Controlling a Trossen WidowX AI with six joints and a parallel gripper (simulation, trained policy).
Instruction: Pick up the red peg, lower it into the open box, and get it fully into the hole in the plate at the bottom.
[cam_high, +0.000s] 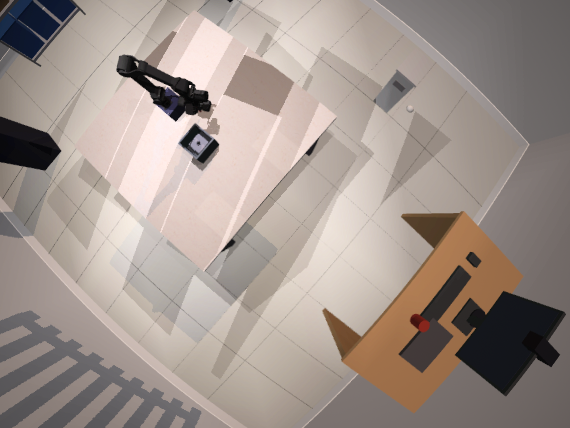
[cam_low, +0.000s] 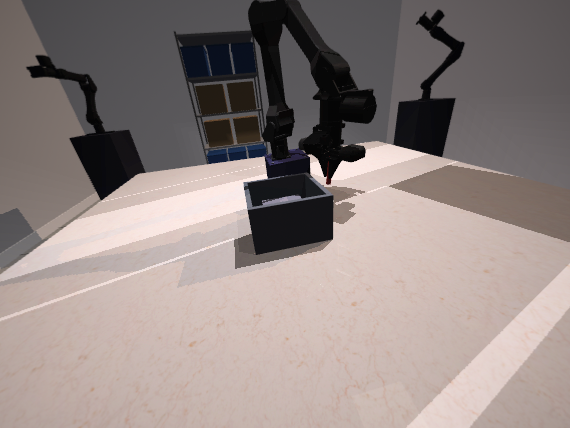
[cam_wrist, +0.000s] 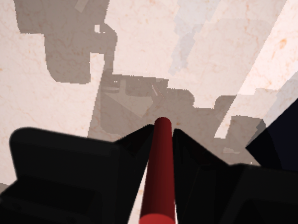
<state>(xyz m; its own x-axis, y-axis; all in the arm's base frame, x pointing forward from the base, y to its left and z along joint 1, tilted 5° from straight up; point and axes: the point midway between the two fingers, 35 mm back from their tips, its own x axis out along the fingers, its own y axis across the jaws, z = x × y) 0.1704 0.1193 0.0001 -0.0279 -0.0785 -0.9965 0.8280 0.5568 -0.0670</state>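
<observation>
Now: gripper tip 16 cm short of the pale plate, 14 cm to the left of it and 1 cm above it. From my gripper tip the other things lie so: red peg (2 cm above, 1 cm to the left); dark box (16 cm ahead, 14 cm to the right, 2 cm below).
</observation>
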